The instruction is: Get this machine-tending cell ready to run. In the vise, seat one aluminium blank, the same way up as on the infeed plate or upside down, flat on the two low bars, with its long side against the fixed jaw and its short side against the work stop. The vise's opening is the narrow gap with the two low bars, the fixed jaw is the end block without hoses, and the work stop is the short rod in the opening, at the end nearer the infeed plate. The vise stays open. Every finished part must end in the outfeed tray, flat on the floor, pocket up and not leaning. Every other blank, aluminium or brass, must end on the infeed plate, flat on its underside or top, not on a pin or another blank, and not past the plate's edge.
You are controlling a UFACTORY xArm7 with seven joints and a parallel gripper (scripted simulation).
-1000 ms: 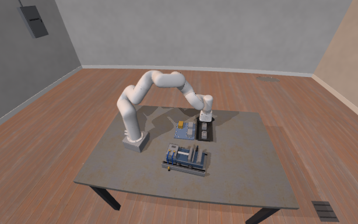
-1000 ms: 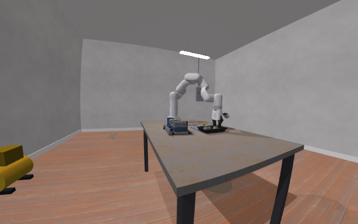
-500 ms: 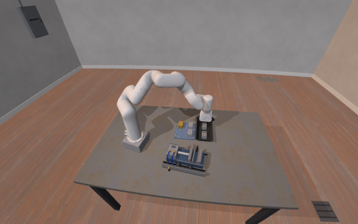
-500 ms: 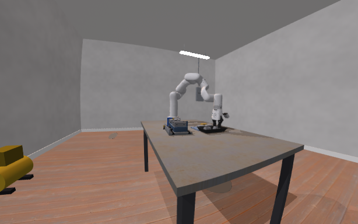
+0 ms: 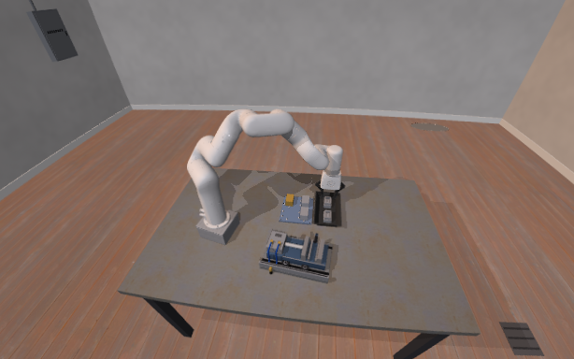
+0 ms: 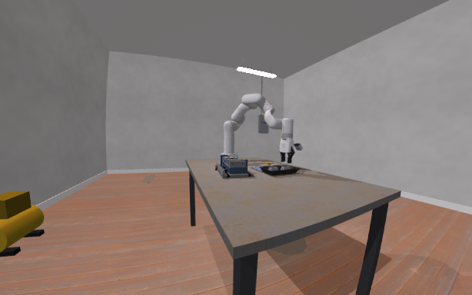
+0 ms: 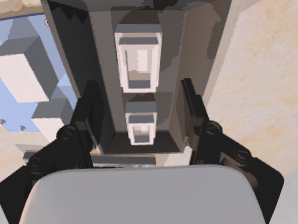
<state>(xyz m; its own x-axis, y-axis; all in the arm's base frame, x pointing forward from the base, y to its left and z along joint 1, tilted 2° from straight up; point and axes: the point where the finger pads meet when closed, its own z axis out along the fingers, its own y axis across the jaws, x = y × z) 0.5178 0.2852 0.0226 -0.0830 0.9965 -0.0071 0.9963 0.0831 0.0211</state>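
The brass blank lies 210 mm behind my hand, 20 mm to the right of it and 70 mm below it. Also, from my hand: white piston rod: 120 mm behind, 350 mm to the right, 20 mm below; then vise: 100 mm behind, 350 mm to the right, 50 mm below.
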